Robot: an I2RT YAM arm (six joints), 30 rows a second.
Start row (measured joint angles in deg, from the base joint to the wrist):
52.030, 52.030, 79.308, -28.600, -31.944, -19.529
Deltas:
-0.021, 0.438, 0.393, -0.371, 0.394, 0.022
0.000, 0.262, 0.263, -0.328, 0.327, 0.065
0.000, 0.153, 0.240, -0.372, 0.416, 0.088
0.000, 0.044, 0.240, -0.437, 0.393, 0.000
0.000, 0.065, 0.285, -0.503, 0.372, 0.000
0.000, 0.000, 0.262, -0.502, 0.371, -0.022
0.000, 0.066, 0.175, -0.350, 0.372, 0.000
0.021, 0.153, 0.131, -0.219, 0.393, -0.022
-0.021, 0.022, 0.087, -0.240, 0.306, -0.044
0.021, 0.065, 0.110, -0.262, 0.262, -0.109
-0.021, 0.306, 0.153, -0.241, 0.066, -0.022
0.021, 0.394, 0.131, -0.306, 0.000, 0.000
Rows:
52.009, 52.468, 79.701, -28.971, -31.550, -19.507
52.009, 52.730, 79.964, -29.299, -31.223, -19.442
52.009, 52.883, 80.204, -29.671, -30.807, -19.354
52.009, 52.927, 80.444, -30.108, -30.414, -19.354
52.009, 52.992, 80.729, -30.611, -30.042, -19.354
52.009, 52.992, 80.991, -31.113, -29.671, -19.376
52.009, 53.058, 81.166, -31.463, -29.299, -19.376
52.030, 53.211, 81.297, -31.682, -28.906, -19.398
52.009, 53.233, 81.384, -31.922, -28.600, -19.442
52.030, 53.298, 81.494, -32.184, -28.338, -19.551
52.009, 53.604, 81.647, -32.425, -28.272, -19.573
52.030, 53.998, 81.778, -32.731, -28.272, -19.573

